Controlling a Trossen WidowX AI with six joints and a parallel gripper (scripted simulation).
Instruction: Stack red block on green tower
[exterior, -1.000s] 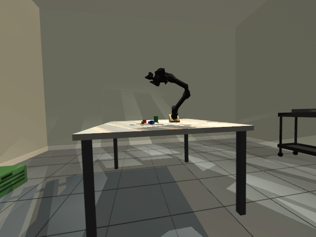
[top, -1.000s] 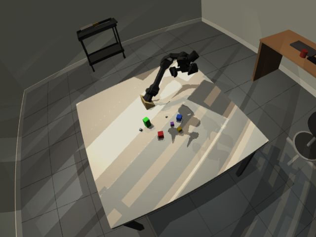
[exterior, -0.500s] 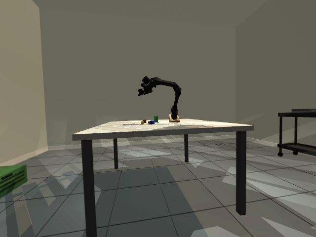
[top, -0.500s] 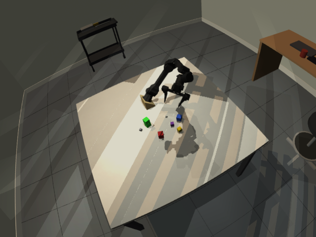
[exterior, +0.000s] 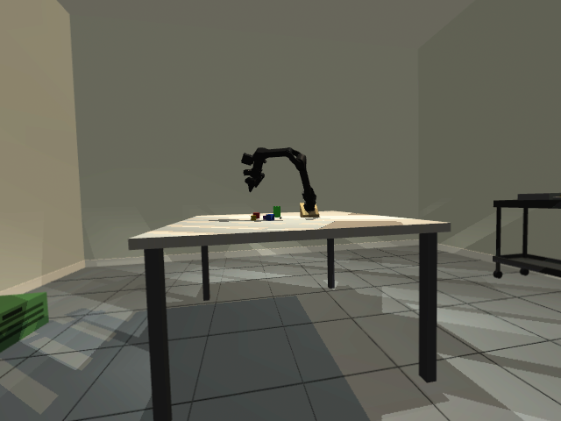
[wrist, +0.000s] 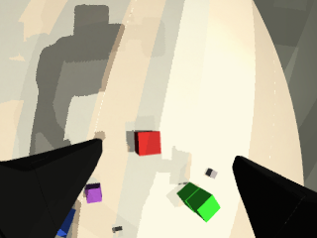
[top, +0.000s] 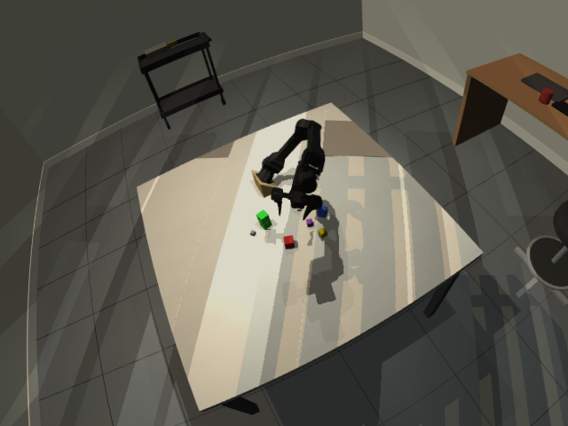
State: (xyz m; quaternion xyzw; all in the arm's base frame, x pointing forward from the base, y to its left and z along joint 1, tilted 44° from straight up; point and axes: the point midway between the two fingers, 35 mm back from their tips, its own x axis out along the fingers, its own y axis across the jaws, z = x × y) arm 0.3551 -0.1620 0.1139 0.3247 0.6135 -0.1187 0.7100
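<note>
The red block is 20 mm behind my gripper tip, 20 mm to the right of it and 180 mm below it. Round my gripper tip: yellow block 20 mm ahead, 120 mm to the left, 180 mm below; blue block 70 mm behind, 180 mm to the left, 180 mm below; small purple block 60 mm behind, 100 mm to the left, 180 mm below.
</note>
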